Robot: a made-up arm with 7 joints.
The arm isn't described. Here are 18 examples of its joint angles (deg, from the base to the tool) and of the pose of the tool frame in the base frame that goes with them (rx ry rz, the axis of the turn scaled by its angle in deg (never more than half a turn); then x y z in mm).
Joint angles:
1: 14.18 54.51 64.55 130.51 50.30 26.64 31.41
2: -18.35 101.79 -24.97 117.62 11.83 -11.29 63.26
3: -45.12 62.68 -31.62 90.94 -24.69 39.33 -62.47
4: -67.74 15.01 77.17 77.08 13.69 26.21 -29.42
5: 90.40 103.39 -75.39 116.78 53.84 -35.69 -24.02
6: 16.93 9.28 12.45 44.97 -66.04 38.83 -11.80
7: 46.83 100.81 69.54 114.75 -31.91 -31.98 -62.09
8: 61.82 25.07 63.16 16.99 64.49 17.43 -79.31
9: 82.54 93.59 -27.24 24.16 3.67 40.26 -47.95
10: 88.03 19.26 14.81 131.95 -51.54 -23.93 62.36
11: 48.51 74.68 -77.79 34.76 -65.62 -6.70 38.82
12: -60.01 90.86 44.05 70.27 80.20 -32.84 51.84
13: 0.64 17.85 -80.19 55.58 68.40 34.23 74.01
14: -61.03 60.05 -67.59 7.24 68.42 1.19 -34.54
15: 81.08 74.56 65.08 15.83 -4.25 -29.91 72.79
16: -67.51 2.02 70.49 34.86 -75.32 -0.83 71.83
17: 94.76 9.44 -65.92 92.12 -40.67 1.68 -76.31
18: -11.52 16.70 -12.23 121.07 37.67 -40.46 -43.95
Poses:
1: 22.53 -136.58 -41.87 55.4 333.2 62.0
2: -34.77 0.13 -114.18 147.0 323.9 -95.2
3: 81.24 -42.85 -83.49 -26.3 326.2 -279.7
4: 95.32 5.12 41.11 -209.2 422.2 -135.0
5: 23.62 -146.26 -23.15 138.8 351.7 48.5
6: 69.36 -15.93 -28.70 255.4 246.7 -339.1
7: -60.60 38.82 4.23 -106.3 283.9 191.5
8: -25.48 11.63 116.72 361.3 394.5 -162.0
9: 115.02 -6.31 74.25 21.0 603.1 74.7
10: -129.50 104.40 46.95 104.2 226.1 148.2
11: 43.77 56.70 -95.04 187.6 535.9 -131.9
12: -12.21 -91.16 -48.05 195.2 478.1 -52.1
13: -102.55 33.42 -7.63 34.3 102.0 -413.2
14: 78.73 46.39 -45.87 -218.7 543.4 -132.7
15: 44.57 -144.00 -0.02 75.8 609.2 12.6
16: -37.74 59.07 11.86 -380.8 277.9 -201.3
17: -26.75 132.88 -11.23 272.2 0.5 109.0
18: -19.08 -115.38 65.72 142.0 155.8 -187.9
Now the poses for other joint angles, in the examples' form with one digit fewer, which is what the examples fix.
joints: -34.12 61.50 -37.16 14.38 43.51 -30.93 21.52
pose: 22.6 -4.6 -28.9 -105 542 -230
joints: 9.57 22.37 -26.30 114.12 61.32 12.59 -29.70
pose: -36.5 -75.7 13.8 202 136 -162
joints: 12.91 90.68 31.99 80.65 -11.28 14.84 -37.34
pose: 141.5 -90.7 3.2 147 442 150
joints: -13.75 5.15 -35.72 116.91 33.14 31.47 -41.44
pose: -17.2 -53.8 5.9 107 54 -205
